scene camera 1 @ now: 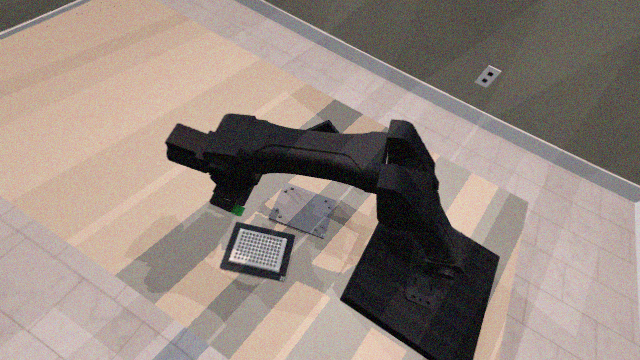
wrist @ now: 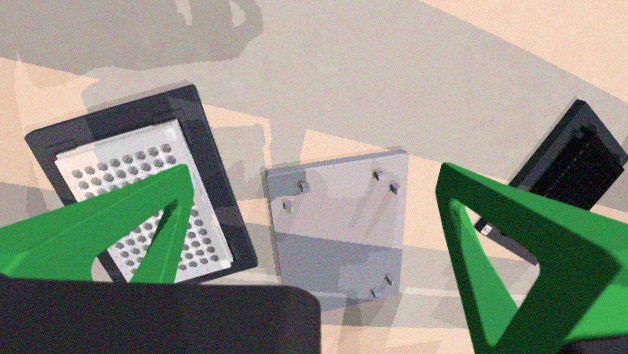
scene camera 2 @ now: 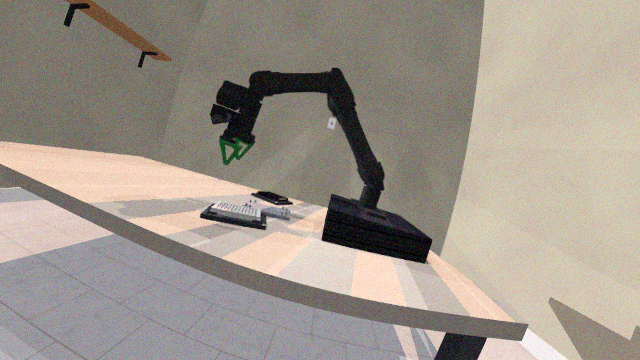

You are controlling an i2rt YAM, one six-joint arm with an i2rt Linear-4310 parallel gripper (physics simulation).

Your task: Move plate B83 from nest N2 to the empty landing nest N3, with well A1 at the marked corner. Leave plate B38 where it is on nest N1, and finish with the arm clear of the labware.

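Observation:
A white well plate [scene camera 1: 258, 249] [scene camera 2: 237, 209] [wrist: 135, 140] sits in a dark nest [scene camera 1: 288, 250] [scene camera 2: 235, 220] [wrist: 210, 165]. A black plate [scene camera 2: 274, 196] [wrist: 580, 170] sits in another dark nest [wrist: 552, 150]; in scene camera 1 the arm hides most of it. Between them lies the pale, empty landing nest N3 [scene camera 1: 305, 210] [scene camera 2: 276, 213] [wrist: 340, 215] with small pegs. Plate names cannot be read. My gripper [scene camera 1: 237, 210] [scene camera 2: 232, 160] [wrist: 314, 177] is open and empty, high above the nests. In the wrist view its left finger overlaps the white plate and its right finger the black plate's nest.
The black arm base [scene camera 1: 470, 300] [scene camera 2: 375, 230] stands on the wooden table [scene camera 1: 125, 100] [scene camera 2: 75, 165], beside the nests. The arm reaches above the nests. The table's front edge runs across scene camera 2. A wall shelf [scene camera 2: 120, 27] is high at the upper left.

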